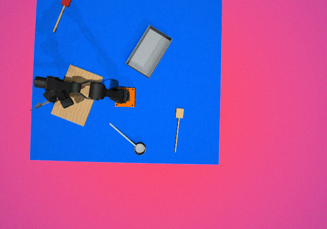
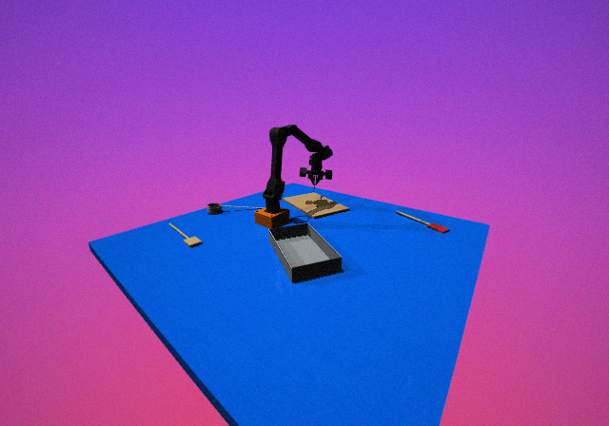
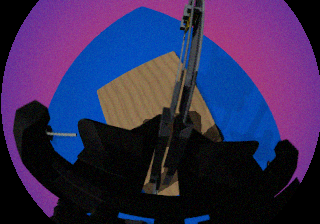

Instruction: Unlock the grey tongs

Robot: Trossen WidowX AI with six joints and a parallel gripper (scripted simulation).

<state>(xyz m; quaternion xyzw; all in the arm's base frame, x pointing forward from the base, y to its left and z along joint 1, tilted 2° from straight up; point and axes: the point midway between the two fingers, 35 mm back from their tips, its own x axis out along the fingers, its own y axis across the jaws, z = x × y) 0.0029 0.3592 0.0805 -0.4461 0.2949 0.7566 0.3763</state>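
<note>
Right now the wooden board is 20 mm ahead of my gripper tip, 30 mm to the right of it and 110 mm below it. Also, from my gripper tip: roasting tin (310 mm ahead, 530 mm to the right, 90 mm below).
</note>
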